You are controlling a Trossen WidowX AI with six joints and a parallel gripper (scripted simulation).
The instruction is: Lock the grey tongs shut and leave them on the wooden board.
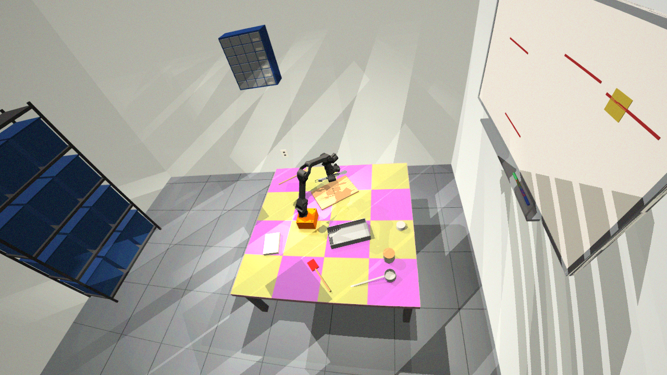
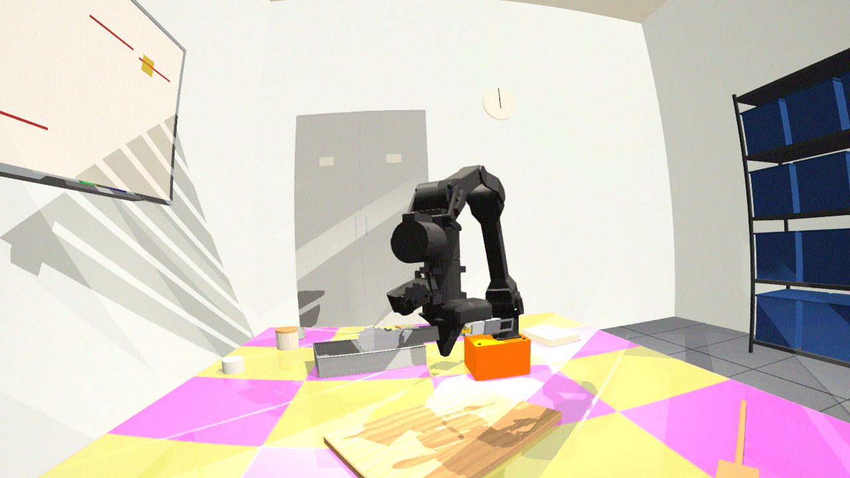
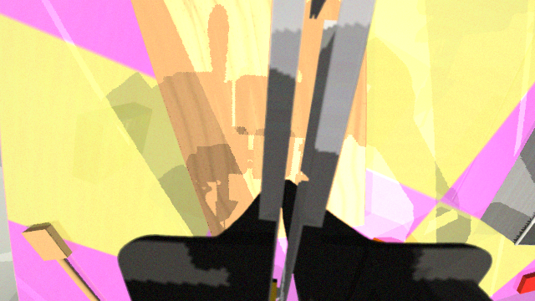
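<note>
The wooden board is 150 mm below my gripper tip. The rest, counted from my gripper tip: white block (450 mm behind, 530 mm to the right, 140 mm below); then grey roasting tin (150 mm ahead, 450 mm to the right, 120 mm below); then small white cylinder (540 mm ahead, 380 mm to the right, 140 mm below).
</note>
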